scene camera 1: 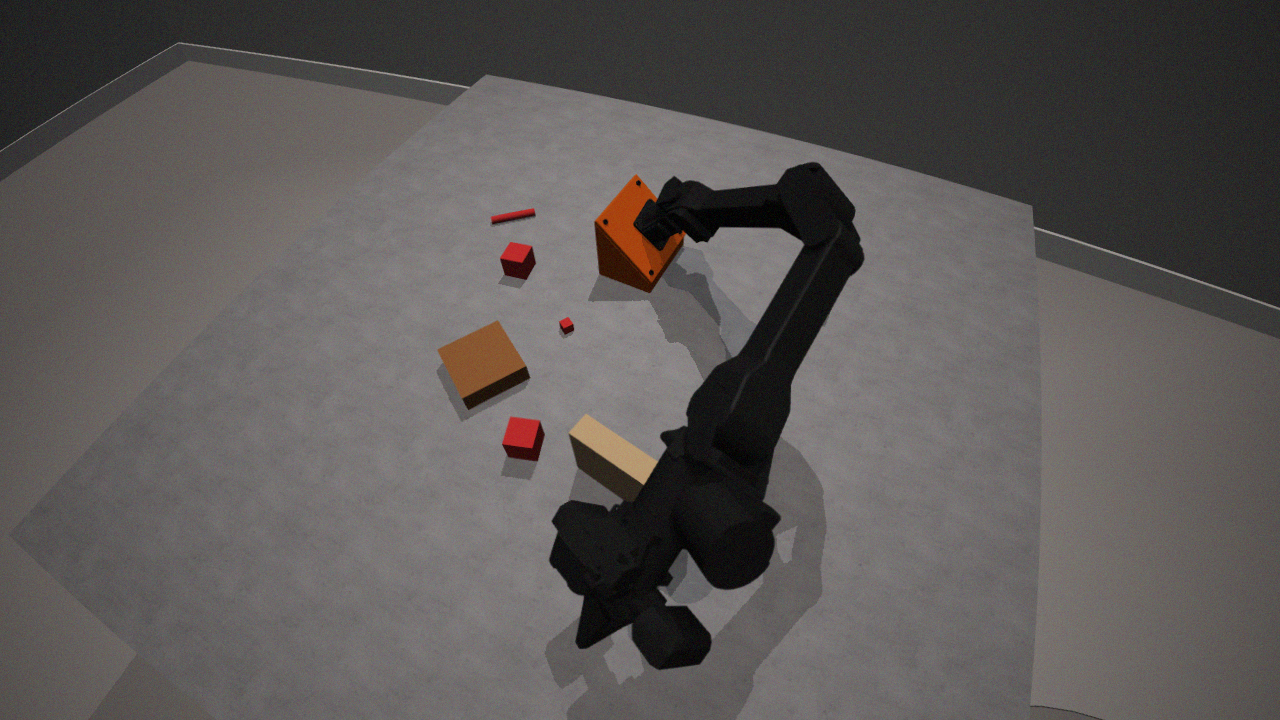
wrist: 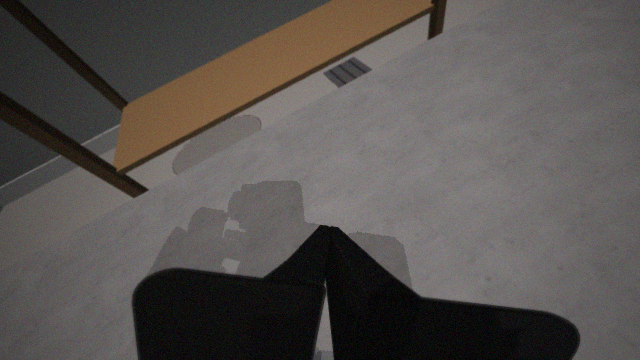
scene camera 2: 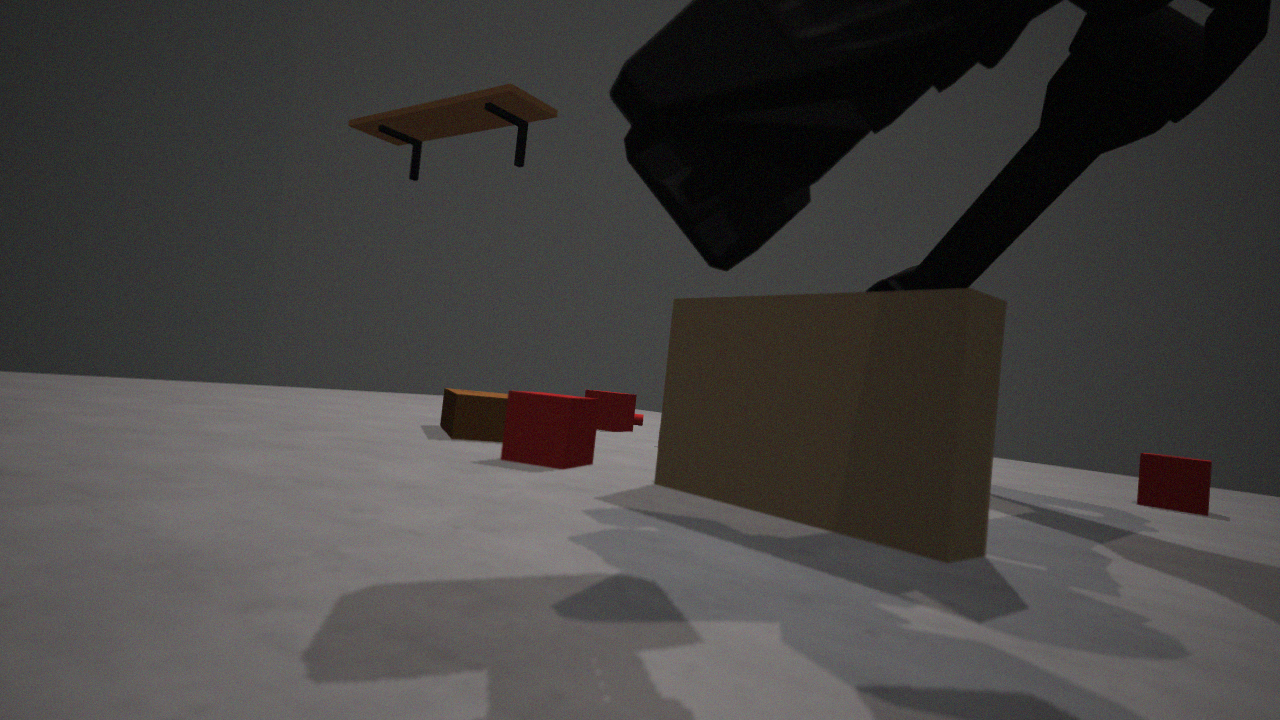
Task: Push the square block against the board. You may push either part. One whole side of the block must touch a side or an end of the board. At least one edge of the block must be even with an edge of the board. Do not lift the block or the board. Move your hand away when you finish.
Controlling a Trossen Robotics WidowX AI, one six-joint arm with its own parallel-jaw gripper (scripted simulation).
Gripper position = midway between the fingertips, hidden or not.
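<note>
Shut and holding nothing, the gripper (scene camera 2: pixel 628 101) can also be seen in scene camera 1 (scene camera 1: pixel 581 645) and in the wrist view (wrist: pixel 327 234). The scene has a board (scene camera 2: pixel 873 414), visible too in scene camera 1 (scene camera 1: pixel 623 469), though in the wrist view the board is out of frame. There is also a square block (scene camera 1: pixel 483 364), which appears in scene camera 2 (scene camera 2: pixel 470 415) as well; in the wrist view the block is out of frame. A red cube (scene camera 2: pixel 552 430) is part of the scene too.
</note>
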